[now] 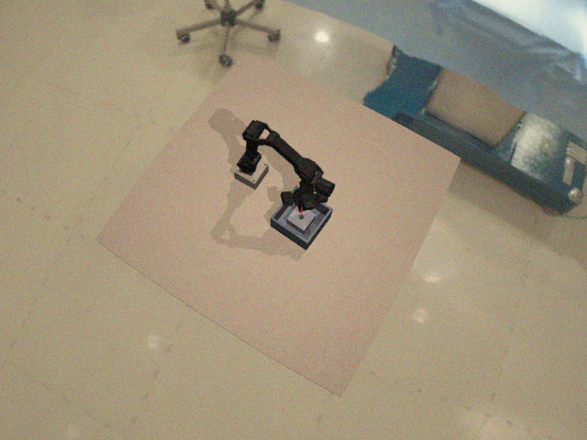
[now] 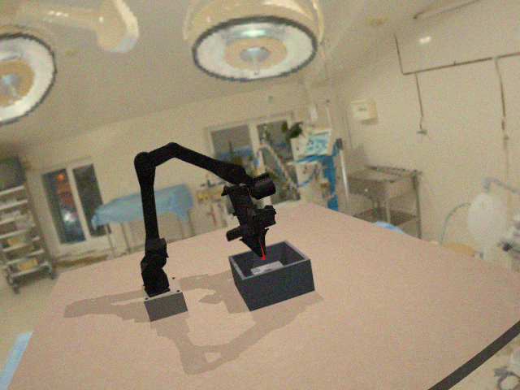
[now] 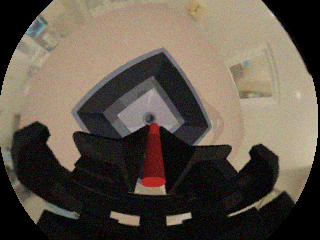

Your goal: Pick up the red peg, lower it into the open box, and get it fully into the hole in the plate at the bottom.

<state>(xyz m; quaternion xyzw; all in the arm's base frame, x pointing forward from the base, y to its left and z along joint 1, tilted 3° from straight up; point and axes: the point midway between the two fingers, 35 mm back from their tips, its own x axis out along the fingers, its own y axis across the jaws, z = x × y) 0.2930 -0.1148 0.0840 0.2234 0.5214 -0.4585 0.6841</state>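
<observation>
Right now the red peg is 10 mm to the left of my gripper tip and 30 mm above it. The rest, counted from my gripper tip: light grey plate (10 mm ahead, 10 mm to the right, 60 mm below); dark box (10 mm ahead, 10 mm to the right, 80 mm below).
</observation>
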